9 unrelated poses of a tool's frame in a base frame.
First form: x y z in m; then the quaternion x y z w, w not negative.
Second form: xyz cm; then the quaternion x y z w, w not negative. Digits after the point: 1 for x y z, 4 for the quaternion.
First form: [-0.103 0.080 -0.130 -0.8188 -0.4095 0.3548 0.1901]
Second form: [-10.3 8.0 -13.0 -0.8188 -0.4095 0.3548 0.1901]
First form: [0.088 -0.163 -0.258 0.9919 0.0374 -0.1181 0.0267]
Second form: [8.8 -16.3 -25.8 0.9919 0.0374 -0.1181 0.0267]
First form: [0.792 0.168 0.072 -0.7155 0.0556 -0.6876 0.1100]
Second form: [79.2 16.8 7.2 -0.7155 0.0556 -0.6876 0.1100]
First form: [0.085 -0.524 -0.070 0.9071 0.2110 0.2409 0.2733]
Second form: [8.5 -52.4 -7.0 0.9071 0.2110 0.2409 0.2733]
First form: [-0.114 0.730 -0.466 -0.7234 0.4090 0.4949 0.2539]
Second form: [-11.4 73.0 -46.6 -0.7234 0.4090 0.4949 0.2539]
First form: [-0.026 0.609 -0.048 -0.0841 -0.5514 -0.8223 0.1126]
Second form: [-2.6 60.9 -4.8 -0.0841 -0.5514 -0.8223 0.1126]
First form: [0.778 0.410 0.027 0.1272 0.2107 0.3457 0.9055]
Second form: [77.8 41.0 2.7 0.1272 0.2107 0.3457 0.9055]
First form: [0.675 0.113 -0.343 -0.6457 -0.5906 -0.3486 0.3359]
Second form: [67.5 11.3 -34.3 -0.6457 -0.5906 -0.3486 0.3359]
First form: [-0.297 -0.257 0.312 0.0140 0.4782 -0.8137 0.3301]
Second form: [-29.7 -25.7 31.2 0.0140 0.4782 -0.8137 0.3301]
